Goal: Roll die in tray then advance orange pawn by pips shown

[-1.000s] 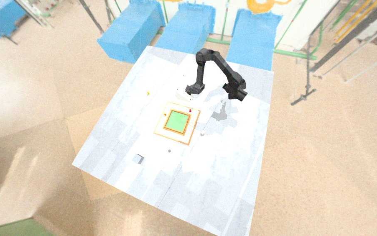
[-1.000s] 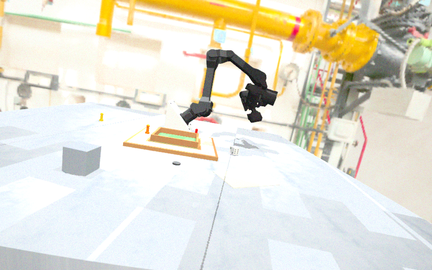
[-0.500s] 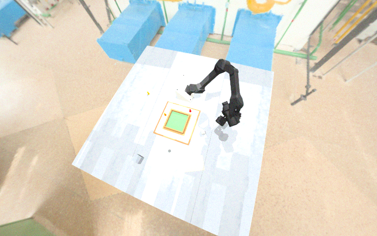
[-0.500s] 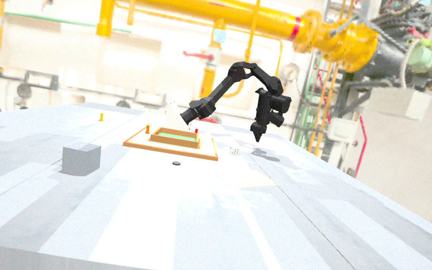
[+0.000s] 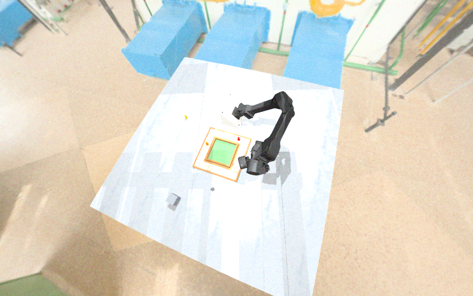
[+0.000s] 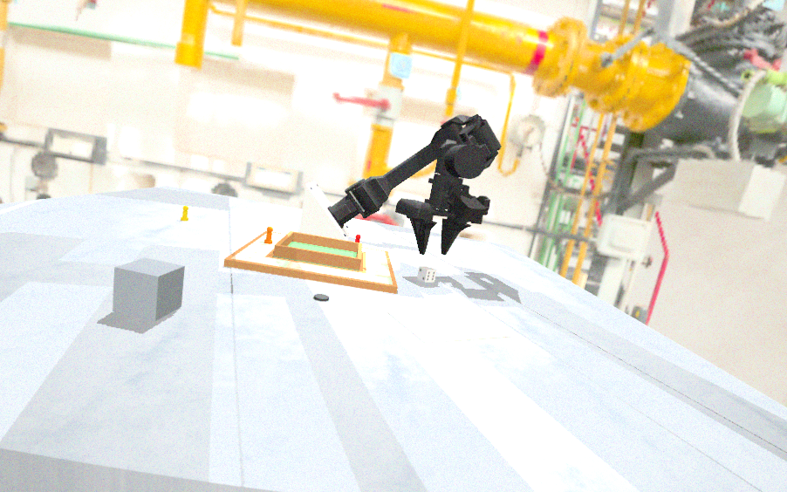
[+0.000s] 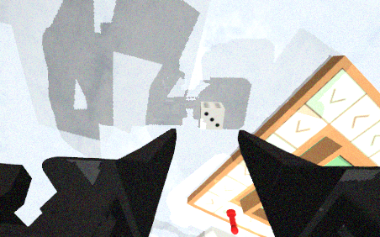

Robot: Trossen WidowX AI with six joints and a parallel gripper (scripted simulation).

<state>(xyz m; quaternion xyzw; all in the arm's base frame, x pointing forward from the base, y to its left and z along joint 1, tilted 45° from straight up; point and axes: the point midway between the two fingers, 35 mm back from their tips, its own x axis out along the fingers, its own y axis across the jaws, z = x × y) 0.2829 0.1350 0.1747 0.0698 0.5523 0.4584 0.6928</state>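
Right now my gripper tip is 4 cm above the white die and 1 cm to the left of it. From my gripper tip the other things lie so: red pawn: 15 cm to the right, 12 cm behind, 3 cm below; then orange pawn: 33 cm to the right, 3 cm below, 3 cm behind; then grey cube: 37 cm to the right, 34 cm ahead, 3 cm below.
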